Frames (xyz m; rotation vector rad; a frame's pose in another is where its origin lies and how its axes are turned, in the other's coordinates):
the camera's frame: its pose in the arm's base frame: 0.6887 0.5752 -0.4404 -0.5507 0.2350 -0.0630
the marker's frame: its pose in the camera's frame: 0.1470 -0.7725 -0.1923 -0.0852 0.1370 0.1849
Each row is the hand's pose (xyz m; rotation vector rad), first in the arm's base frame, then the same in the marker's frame.
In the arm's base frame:
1: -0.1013 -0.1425 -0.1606 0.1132 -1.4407 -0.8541
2: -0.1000 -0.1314 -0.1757 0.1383 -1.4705 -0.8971
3: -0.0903 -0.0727 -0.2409 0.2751 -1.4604 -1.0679
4: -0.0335 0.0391 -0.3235 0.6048 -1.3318 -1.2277
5: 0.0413 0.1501 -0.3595 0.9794 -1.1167 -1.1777
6: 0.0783 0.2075 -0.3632 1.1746 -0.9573 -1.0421
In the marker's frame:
1: -0.8387 0.1936 -0.2407 0.7275 -1.5330 -1.3819
2: -0.8317 0.2105 -0.2450 0.7534 -1.5481 -1.4324
3: -0.7986 0.2915 -0.2562 0.9183 -1.4869 -1.5834
4: -0.7175 0.4158 -0.2329 1.3025 -1.3264 -1.6540
5: -0.6392 0.5108 -0.1693 1.7200 -1.1545 -1.4636
6: -0.6063 0.5523 -0.1260 1.9244 -1.0548 -1.2271

